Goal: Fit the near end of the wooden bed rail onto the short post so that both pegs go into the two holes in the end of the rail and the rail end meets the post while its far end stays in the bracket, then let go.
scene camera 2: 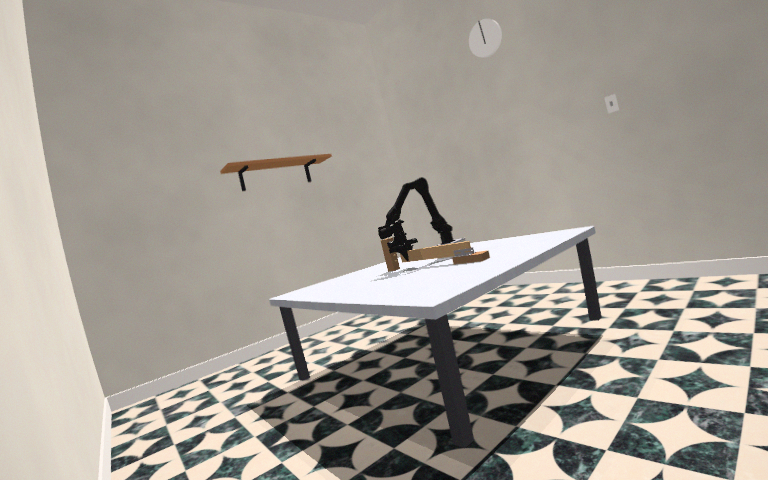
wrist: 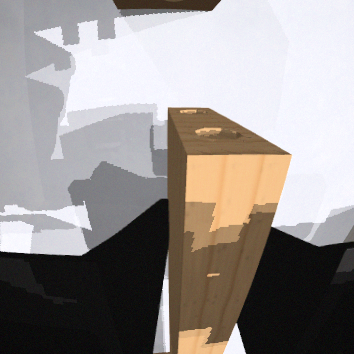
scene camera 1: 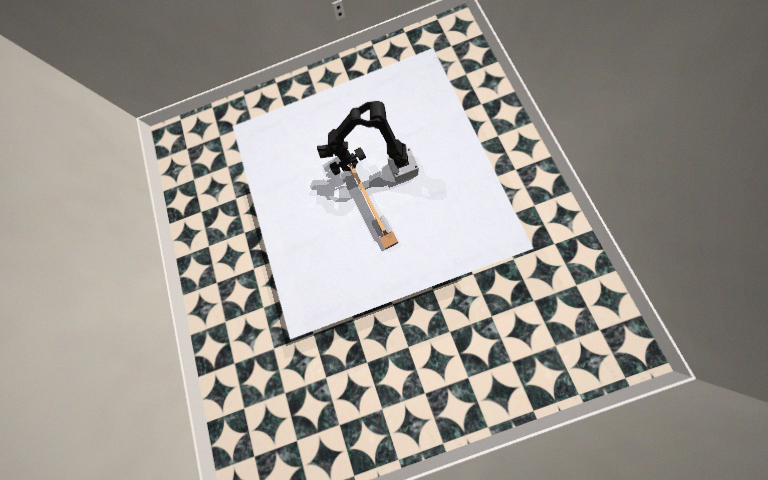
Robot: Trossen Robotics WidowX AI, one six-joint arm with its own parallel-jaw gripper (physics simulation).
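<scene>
The long wooden bed rail runs from my gripper to the grey bracket on a wooden block; its far end appears to be in the bracket. My gripper is shut on the rail near its near end. Two holes show in that end face. The short wooden post stands upright beyond the rail end, cut off by the top edge of the wrist view. A gap separates them there, and the post is left of the rail's centreline. The pegs are mostly out of view.
The black arm arches over the white table from its grey base, beside the rail. Shadows of the arm and rail fall on the table. A wall shelf hangs in the background.
</scene>
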